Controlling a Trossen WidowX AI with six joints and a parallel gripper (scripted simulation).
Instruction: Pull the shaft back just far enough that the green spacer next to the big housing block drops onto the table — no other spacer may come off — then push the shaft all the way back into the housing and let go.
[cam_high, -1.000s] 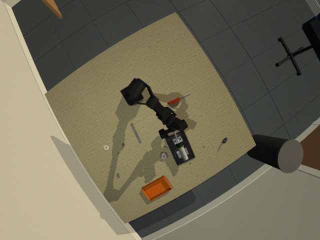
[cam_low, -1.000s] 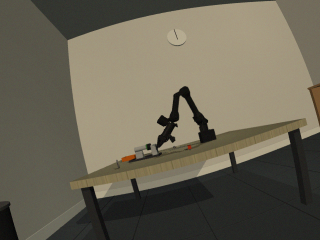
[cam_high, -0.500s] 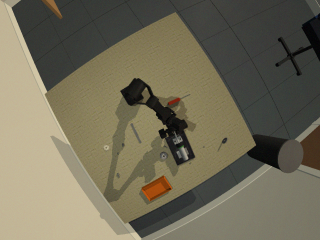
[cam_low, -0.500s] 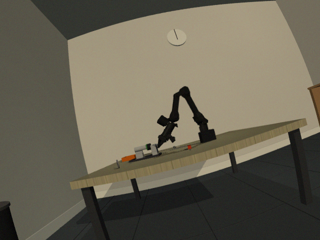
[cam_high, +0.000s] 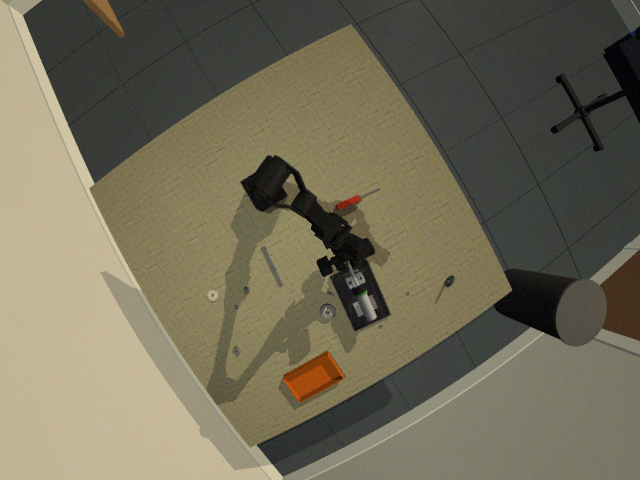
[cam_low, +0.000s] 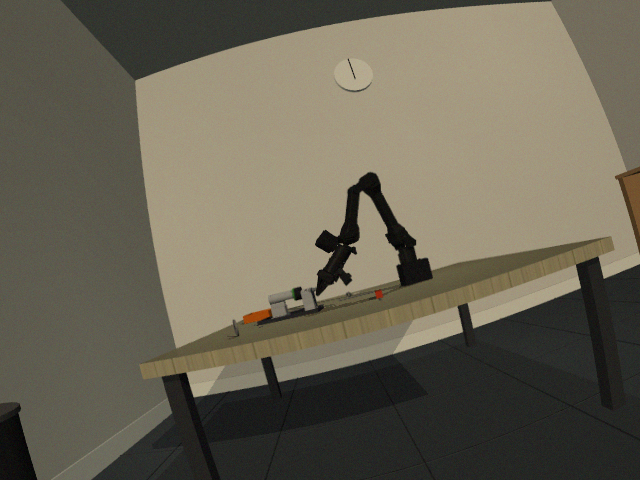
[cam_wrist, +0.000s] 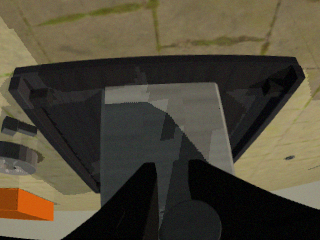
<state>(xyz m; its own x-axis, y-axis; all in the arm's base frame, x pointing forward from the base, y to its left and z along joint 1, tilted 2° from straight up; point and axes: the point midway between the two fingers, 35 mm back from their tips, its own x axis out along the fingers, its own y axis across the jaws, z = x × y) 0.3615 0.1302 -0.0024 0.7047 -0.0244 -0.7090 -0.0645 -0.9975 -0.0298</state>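
The green spacer is 80 mm ahead of my gripper tip and 20 mm above it. Also, from my gripper tip: grey shaft (30 mm ahead, 20 mm above); then orange tray (310 mm to the right, 310 mm ahead, 50 mm below); then red-handled screwdriver (210 mm behind, 160 mm to the left, 50 mm below).
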